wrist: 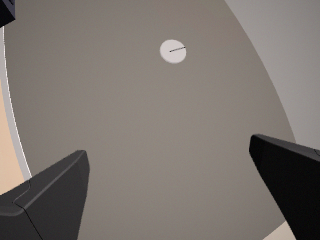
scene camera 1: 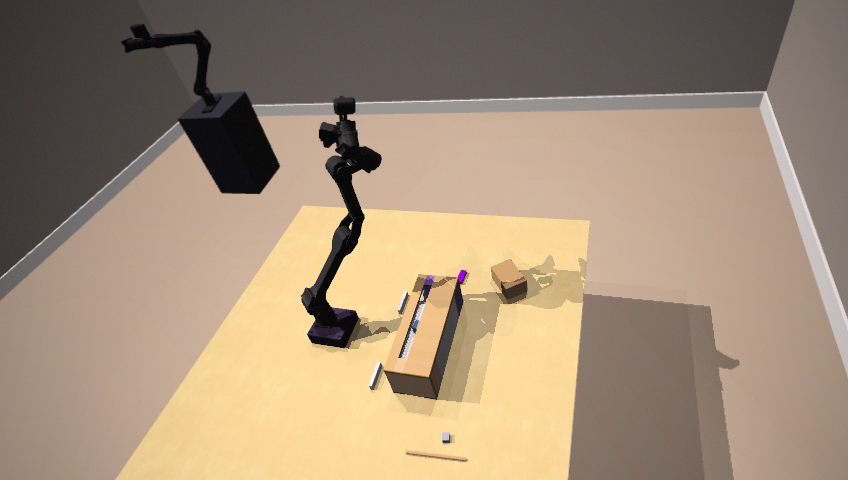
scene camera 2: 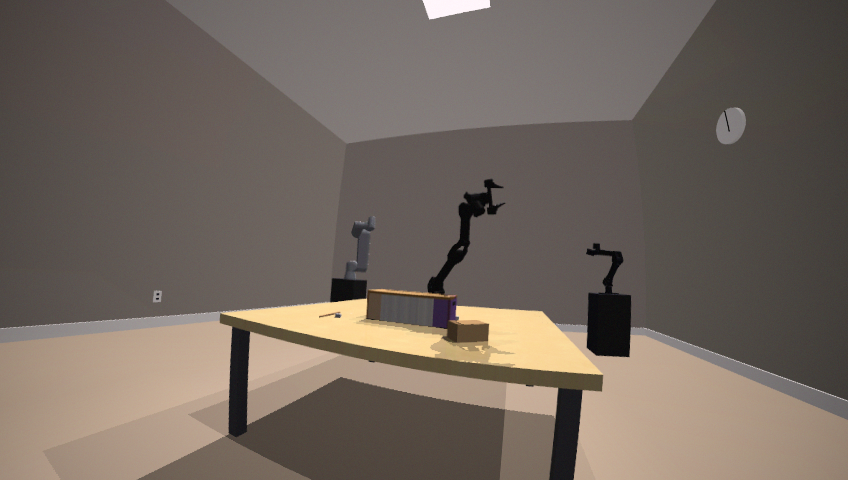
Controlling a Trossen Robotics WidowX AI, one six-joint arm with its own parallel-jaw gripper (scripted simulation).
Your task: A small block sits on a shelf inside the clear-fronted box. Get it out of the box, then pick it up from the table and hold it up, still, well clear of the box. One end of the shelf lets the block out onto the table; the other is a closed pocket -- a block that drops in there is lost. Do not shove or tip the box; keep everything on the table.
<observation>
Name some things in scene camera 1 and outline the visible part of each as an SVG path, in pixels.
My gripper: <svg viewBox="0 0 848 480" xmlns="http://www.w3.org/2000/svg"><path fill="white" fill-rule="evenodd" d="M353 97L345 98L340 96L333 100L334 112L339 115L339 122L336 122L336 125L326 122L321 123L319 139L321 142L323 141L325 148L329 148L335 142L336 147L338 147L339 140L344 135L351 134L358 138L356 122L347 120L348 114L356 112L355 99Z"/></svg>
A long tan box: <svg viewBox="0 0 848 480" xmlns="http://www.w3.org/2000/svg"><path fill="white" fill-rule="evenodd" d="M381 361L377 362L369 383L371 390L374 390L383 366ZM408 291L403 293L397 309L399 314L402 314L409 296ZM418 274L383 370L394 393L410 394L437 400L462 309L463 297L458 277ZM419 320L420 322L415 334L413 333L412 326L415 320Z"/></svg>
A brown carton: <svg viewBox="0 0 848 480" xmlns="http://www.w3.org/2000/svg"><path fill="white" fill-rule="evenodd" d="M511 259L491 266L492 279L507 300L528 292L526 278Z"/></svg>
</observation>
